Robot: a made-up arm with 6 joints. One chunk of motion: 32 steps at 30 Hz.
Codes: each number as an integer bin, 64 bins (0 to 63) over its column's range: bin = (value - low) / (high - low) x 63, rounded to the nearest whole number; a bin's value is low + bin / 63 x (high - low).
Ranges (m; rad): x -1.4..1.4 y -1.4..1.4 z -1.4..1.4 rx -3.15..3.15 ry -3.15..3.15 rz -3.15..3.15
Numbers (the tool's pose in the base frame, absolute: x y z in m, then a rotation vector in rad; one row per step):
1: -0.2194 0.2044 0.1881 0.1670 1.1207 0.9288
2: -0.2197 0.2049 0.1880 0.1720 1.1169 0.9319
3: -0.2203 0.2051 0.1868 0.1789 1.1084 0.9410
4: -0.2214 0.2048 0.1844 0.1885 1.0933 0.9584
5: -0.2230 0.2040 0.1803 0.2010 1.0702 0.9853
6: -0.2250 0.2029 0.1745 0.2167 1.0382 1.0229
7: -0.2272 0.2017 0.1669 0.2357 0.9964 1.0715
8: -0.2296 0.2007 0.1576 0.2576 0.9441 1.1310
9: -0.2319 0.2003 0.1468 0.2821 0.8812 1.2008
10: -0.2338 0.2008 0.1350 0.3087 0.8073 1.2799
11: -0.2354 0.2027 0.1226 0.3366 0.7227 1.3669
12: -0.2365 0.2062 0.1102 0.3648 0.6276 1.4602
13: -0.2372 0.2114 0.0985 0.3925 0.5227 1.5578
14: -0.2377 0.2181 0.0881 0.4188 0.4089 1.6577
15: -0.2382 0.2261 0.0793 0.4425 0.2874 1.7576
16: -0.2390 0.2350 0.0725 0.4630 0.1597 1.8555
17: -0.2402 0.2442 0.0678 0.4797 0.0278 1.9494
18: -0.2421 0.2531 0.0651 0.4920 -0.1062 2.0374
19: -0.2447 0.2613 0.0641 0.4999 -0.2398 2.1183
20: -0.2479 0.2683 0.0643 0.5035 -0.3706 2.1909
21: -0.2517 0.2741 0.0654 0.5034 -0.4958 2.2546
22: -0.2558 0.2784 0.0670 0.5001 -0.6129 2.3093
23: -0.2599 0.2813 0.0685 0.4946 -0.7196 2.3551
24: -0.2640 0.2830 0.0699 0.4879 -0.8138 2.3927
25: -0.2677 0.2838 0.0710 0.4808 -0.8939 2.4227
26: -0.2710 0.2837 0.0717 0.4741 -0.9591 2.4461
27: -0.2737 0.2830 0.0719 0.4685 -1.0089 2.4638
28: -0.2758 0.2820 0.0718 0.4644 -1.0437 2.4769
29: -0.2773 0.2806 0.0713 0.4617 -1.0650 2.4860
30: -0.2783 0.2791 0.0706 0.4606 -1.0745 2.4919
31: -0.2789 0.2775 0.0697 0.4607 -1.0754 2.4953
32: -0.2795 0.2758 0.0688 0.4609 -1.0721 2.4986
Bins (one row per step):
1: 27 36 36 33 43 41
2: 27 36 36 33 43 41
3: 27 36 36 33 43 41
4: 27 36 36 33 42 41
5: 26 36 36 34 42 41
6: 26 36 35 34 42 42
7: 26 36 35 34 41 42
8: 26 36 35 34 41 43
9: 26 36 35 34 40 44
10: 26 36 35 35 40 44
11: 26 36 34 35 39 45
12: 26 36 34 35 38 46
13: 26 36 34 35 37 47
14: 26 36 33 36 36 48
15: 26 37 33 36 34 49
16: 26 37 33 36 33 50
17: 26 37 33 36 32 51
18: 26 37 33 36 30 52
19: 26 37 33 36 29 53
20: 26 38 33 37 28 53
21: 26 38 33 37 27 54
22: 26 38 33 37 25 55
23: 26 38 33 36 24 55
24: 26 38 33 36 23 55
25: 25 38 33 36 23 56
26: 25 38 33 36 22 56
27: 25 38 33 36 21 56
28: 25 38 33 36 21 56
29: 25 38 33 36 21 56
30: 25 38 33 36 21 56
31: 25 38 33 36 21 56
32: 25 38 33 36 21 56

